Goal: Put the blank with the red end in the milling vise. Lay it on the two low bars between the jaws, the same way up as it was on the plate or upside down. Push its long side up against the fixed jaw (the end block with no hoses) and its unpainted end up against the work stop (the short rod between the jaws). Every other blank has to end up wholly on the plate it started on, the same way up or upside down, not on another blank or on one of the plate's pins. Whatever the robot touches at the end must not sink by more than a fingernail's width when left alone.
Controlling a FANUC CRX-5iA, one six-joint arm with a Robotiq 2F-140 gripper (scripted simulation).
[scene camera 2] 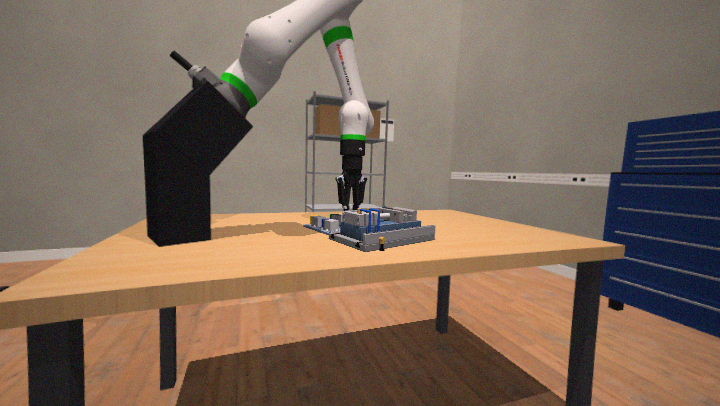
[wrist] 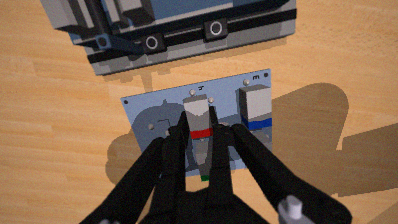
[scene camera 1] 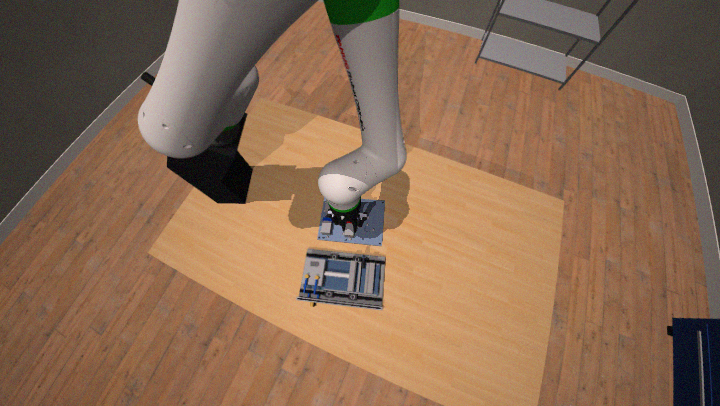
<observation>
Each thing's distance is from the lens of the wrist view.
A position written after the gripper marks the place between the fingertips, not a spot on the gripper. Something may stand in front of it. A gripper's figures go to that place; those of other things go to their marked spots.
gripper point(wrist: 199, 116): 22 cm
blue-ended blank point(wrist: 256, 109): 21 cm
red-ended blank point(wrist: 196, 107): 20 cm
blue-grey plate point(wrist: 143, 109): 25 cm
The marked spots on the blue-grey plate and the blue-ended blank are 19 cm apart.
</observation>
